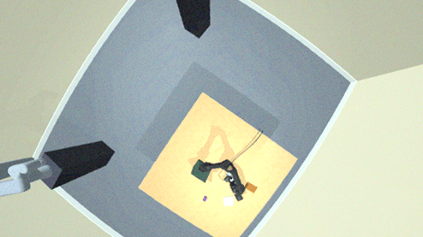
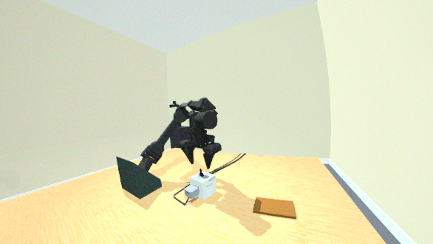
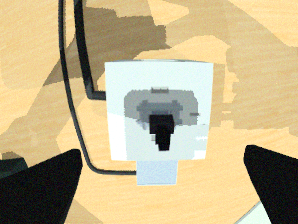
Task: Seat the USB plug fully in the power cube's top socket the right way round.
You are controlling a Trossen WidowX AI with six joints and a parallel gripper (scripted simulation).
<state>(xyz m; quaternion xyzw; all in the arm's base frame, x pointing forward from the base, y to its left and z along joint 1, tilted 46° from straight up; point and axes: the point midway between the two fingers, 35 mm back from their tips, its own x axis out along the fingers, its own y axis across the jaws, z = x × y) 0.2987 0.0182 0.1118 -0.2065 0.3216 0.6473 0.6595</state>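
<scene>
My gripper tip is 3 cm above the dark USB plug. Also, from my gripper tip: purple object: 39 cm to the right, 12 cm below, 5 cm behind; pale flat patch: 25 cm to the right, 18 cm ahead, 12 cm below; flat orange pad: 28 cm ahead, 12 cm below, 2 cm to the left.
</scene>
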